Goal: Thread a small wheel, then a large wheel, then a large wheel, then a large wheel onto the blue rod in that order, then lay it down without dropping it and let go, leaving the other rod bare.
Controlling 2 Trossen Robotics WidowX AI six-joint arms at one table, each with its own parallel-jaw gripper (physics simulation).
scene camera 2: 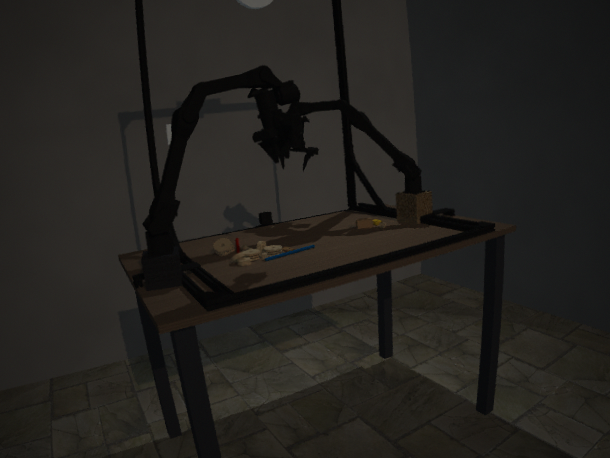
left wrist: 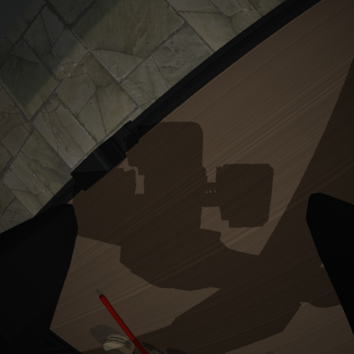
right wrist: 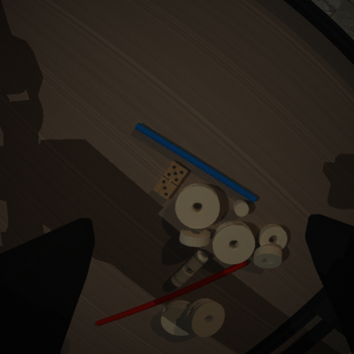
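Where they show: left gripper, between the fingertips: [scene camera 2: 293,170]; right gripper, between the fingertips: [scene camera 2: 282,160]; left arm's base, origin of its link: [scene camera 2: 413,192]; right arm's base, origin of its link: [scene camera 2: 160,252].
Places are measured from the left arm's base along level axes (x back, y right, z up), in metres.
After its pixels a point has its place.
The blue rod [scene camera 2: 290,253] {x -0.586, y 0.019, z -0.106 m} [right wrist: 196,162] lies bare on the table. In the right wrist view, beside and below it are a large wheel [right wrist: 184,212] and another large wheel [right wrist: 222,246]. Smaller wheels [right wrist: 281,233] [right wrist: 194,239] lie near them. The red rod [scene camera 2: 237,245] {x -0.646, y 0.239, z -0.100 m} [right wrist: 172,294] [left wrist: 117,316] is bare; below it are a large wheel [right wrist: 216,311] and a round piece [right wrist: 172,324] partly behind it. My right gripper [right wrist: 202,230] is open and empty, high above these pieces. My left gripper [left wrist: 193,212] [scene camera 2: 294,168] {x -0.253, y 0.417, z 0.105 m} is open and empty, high above the table.
A domino [right wrist: 171,180], a small pale cylinder [right wrist: 241,208] and a banded cylinder [right wrist: 190,268] lie among the wheels. A wooden block [scene camera 2: 364,224] {x -0.204, y 0.075, z -0.095 m} and a yellow piece [scene camera 2: 377,222] {x -0.143, y 0.066, z -0.098 m} lie near the left arm's base. The two arms' wrists overlap in scene camera 2.
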